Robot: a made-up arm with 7 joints. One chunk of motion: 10 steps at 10 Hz.
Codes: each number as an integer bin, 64 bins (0 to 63) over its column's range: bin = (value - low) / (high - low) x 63, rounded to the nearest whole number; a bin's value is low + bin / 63 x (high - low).
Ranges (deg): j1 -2..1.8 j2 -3.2..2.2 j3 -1.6..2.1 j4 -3.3..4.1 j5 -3.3..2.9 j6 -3..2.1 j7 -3.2..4
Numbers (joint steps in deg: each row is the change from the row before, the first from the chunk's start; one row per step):
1: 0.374 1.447 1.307 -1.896 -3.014 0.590 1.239
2: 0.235 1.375 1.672 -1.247 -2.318 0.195 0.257
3: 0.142 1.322 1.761 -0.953 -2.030 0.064 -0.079
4: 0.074 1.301 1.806 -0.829 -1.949 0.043 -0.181
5: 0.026 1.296 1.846 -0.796 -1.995 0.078 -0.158
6: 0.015 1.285 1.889 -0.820 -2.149 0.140 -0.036
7: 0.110 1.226 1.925 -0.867 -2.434 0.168 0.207
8: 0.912 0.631 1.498 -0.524 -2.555 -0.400 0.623
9: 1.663 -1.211 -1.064 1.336 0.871 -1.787 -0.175
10: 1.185 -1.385 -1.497 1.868 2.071 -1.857 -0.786
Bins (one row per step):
1: 39 54 49 12 3 44 39
2: 37 53 56 17 10 39 30
3: 36 53 57 20 13 38 27
4: 34 53 58 21 14 38 26
5: 34 52 59 21 13 38 27
6: 33 52 59 21 12 39 28
7: 35 52 60 21 9 39 30
8: 48 45 53 24 8 32 33
9: 61 23 9 39 42 15 26
10: 53 21 2 44 55 14 21

